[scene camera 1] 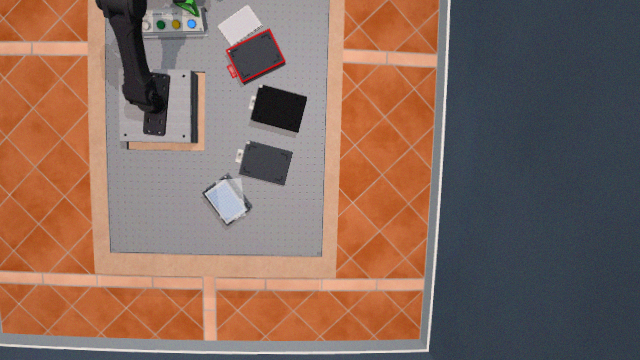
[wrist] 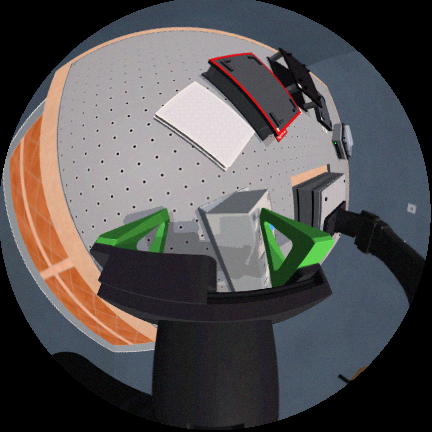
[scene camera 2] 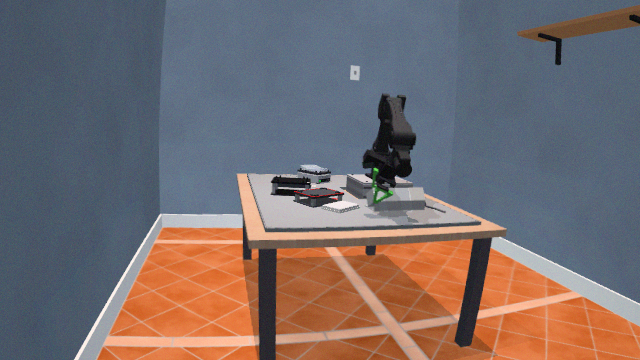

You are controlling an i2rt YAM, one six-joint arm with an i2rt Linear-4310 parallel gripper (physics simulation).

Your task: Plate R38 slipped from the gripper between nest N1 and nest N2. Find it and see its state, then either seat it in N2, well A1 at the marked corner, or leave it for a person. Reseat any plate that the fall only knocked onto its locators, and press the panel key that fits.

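Seen in the pictures: gripper, between the fingertips: (scene camera 1: 203, 5) (wrist: 213, 212) (scene camera 2: 373, 195); arm's base, origin of its link: (scene camera 1: 157, 104) (wrist: 334, 218).
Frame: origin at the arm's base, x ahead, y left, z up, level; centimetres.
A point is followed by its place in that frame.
A white plate (scene camera 1: 240, 24) @(x 22.9, y 30.8, z -5.5 cm) (scene camera 2: 341, 206) @(x 23.1, y 33.3, z -5.4 cm) (wrist: 205, 125) @(x 21.7, y 31.4, z -5.4 cm) lies flat on the grey pegboard mat, beside a raised dark nest with a red rim (scene camera 1: 255, 56) @(x 29.7, y 20.1, z -2.9 cm) (scene camera 2: 319, 193) @(x 29.9, y 22.8, z -2.9 cm) (wrist: 257, 85) @(x 28.8, y 22.3, z -2.9 cm). I cannot tell which face is up. A black-topped stand (scene camera 1: 278, 108) @(x 39.4, y 3.7, z -1.0 cm) (scene camera 2: 291, 181) @(x 39.8, y 8.0, z -1.0 cm) and a dark grey nest (scene camera 1: 265, 163) @(x 36.8, y -15.2, z -5.1 cm) carry pale tags too small to read. The sloped key panel (scene camera 1: 172, 34) @(x -0.1, y 24.9, z -6.5 cm) (scene camera 2: 402, 200) @(x -0.7, y 32.6, z -3.0 cm) (wrist: 227, 235) @(x 8.3, y 32.9, z -1.2 cm) shows white, green, yellow and bright blue keys in scene camera 1. My gripper (scene camera 2: 378, 192) @(x 11.3, y 33.9, z -1.1 cm) (wrist: 213, 212) @(x 11.3, y 33.9, z -1.1 cm) is open and empty, its green fingers at the blue-key end of the panel; contact is unclear.
A small device bearing a blue-welled plate under a skewed clear lid (scene camera 1: 226, 201) (scene camera 2: 314, 172) @(x 26.1, y -22.8, z -1.4 cm) (wrist: 342, 141) @(x 23.6, y -21.4, z -1.8 cm) stands beyond the dark grey nest. The arm's metal base block (scene camera 1: 177, 120) @(x 7.1, y -4.3, z 0.0 cm) (wrist: 331, 192) @(x 8.3, y 5.5, z 0.1 cm) stands beside the panel. A wooden border (scene camera 1: 215, 264) @(x 22.1, y -54.6, z -8.2 cm) edges the mat.
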